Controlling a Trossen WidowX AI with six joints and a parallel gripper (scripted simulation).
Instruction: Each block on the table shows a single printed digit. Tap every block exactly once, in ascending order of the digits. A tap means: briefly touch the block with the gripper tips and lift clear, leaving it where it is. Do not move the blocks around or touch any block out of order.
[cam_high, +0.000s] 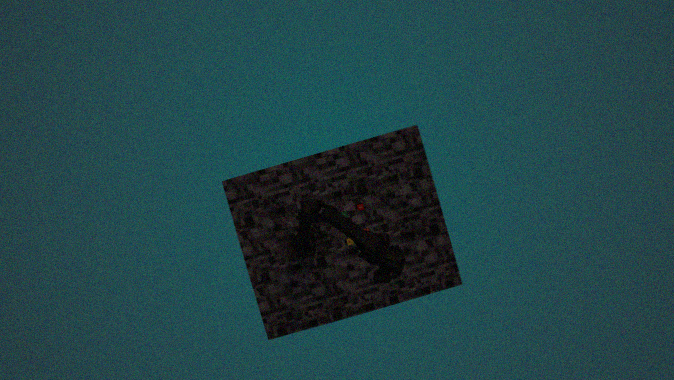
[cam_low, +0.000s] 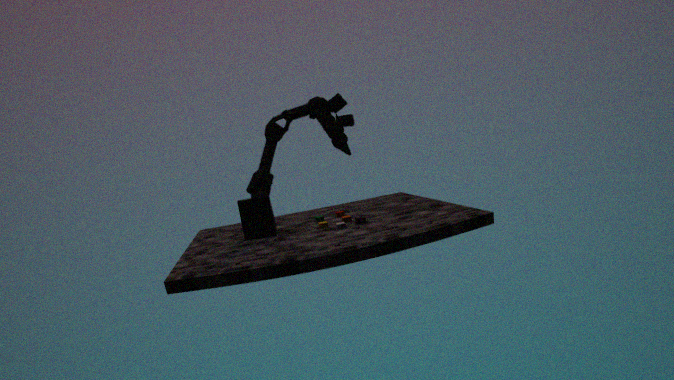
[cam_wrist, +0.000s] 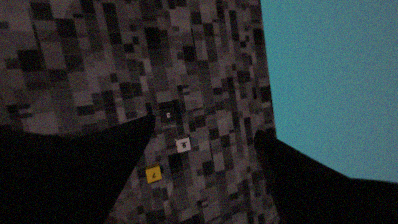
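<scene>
The orange block lies 26 cm below my gripper tip, 8 cm to the left of it and 3 cm behind it. Also, from my gripper tip: yellow block (26 cm below, 13 cm behind, 5 cm to the left); then black block (26 cm below); then white block (26 cm below, 8 cm behind, 3 cm to the right).
</scene>
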